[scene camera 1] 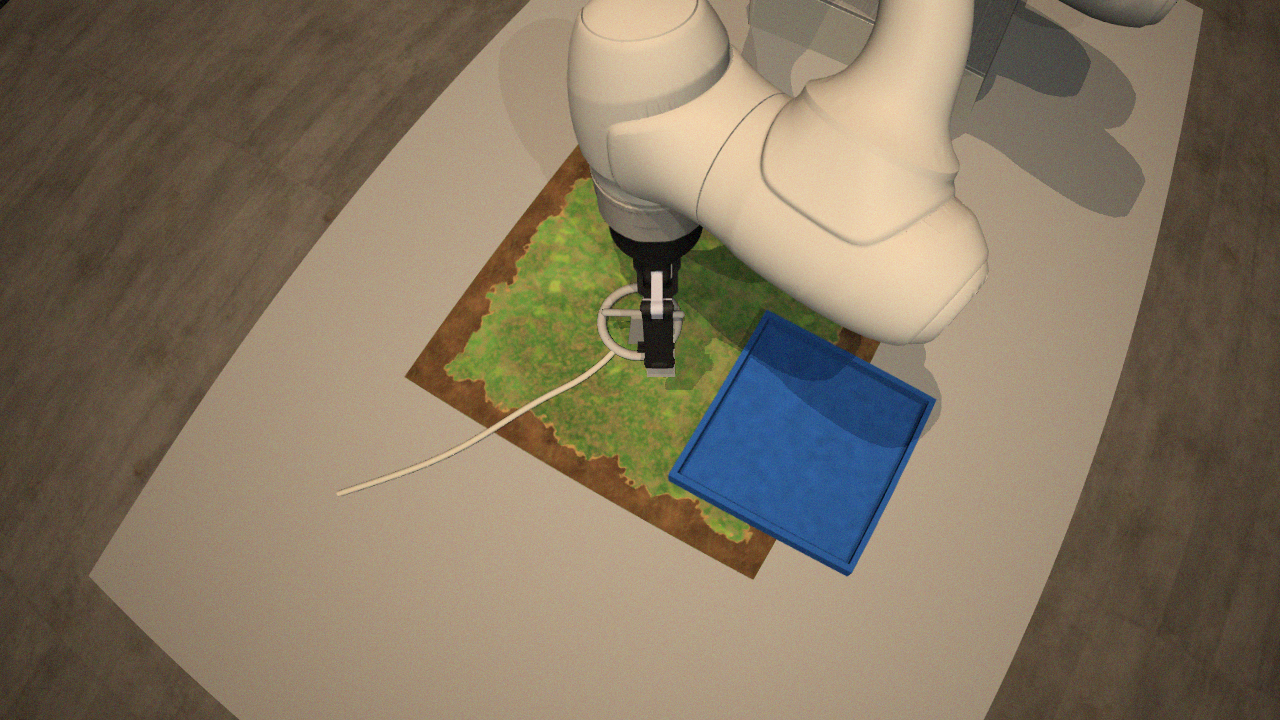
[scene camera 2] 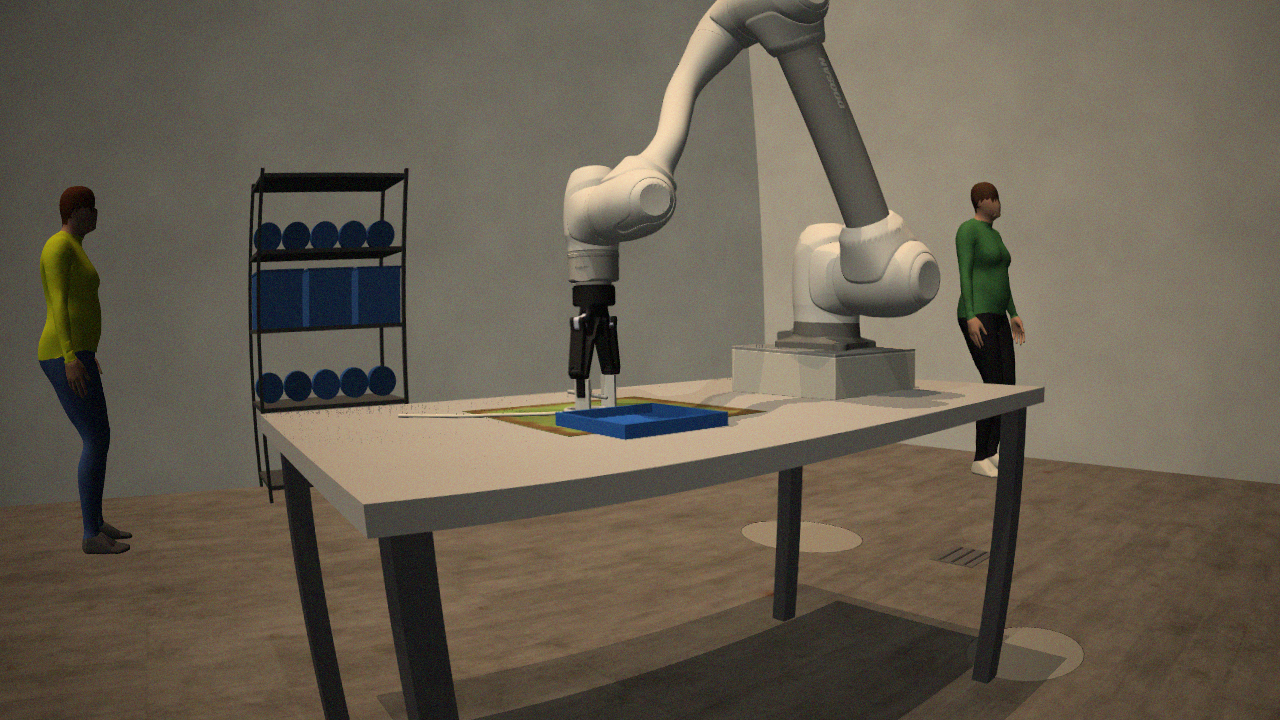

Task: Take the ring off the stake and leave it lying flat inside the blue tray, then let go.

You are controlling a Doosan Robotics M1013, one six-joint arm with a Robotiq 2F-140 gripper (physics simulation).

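Places are measured from the arm's base along level axes (x left, y back, z up), in metres.
Pixels of known places: arm's base, origin of the base link: (scene camera 2: 826, 347).
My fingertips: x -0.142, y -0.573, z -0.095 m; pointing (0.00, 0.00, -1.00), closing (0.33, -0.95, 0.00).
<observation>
For each thing: its top centre in the pictures, then the offset to it from my fingertips. "spot": a spot on its surface instead. Level surfaces: height alone.
- pale ring, surface spot: (scene camera 1: 602, 326) spot: dx -0.053, dy -0.022, dz +0.010 m
- long pale cord, surface spot: (scene camera 1: 537, 402) spot: dx -0.085, dy -0.116, dz +0.006 m
- stake's pale bar, surface spot: (scene camera 1: 622, 313) spot: dx -0.033, dy -0.016, dz +0.040 m
- blue tray, middle of its top: (scene camera 1: 809, 436) (scene camera 2: 640, 412) dx +0.171, dy -0.071, dz +0.022 m
- brown-edged green mat, its level: dz +0.000 m
- pale table, its level: dz +0.000 m
The pale ring (scene camera 1: 602, 326) lies around the stake on the green mat, with a long pale cord (scene camera 1: 537, 402) running from it to the lower left. The stake's pale bar (scene camera 1: 622, 313) crosses over the ring in scene camera 1. My gripper (scene camera 1: 658, 344) (scene camera 2: 597, 402) points down over the right side of the ring, its fingertips low near the mat. The fingers stand apart, partly closed, with no clear grip on the ring. They hide part of the ring and bar. The blue tray (scene camera 1: 805, 465) (scene camera 2: 675, 425) holds nothing visible.
The brown-edged green mat (scene camera 1: 572, 420) lies partly under the tray on the pale table (scene camera 1: 358, 582) (scene camera 2: 402, 465). The arm hangs over the mat's back part and shades the tray. A shelf rack (scene camera 2: 405, 286) and two people (scene camera 2: 71, 295) (scene camera 2: 984, 277) stand beyond the table.
</observation>
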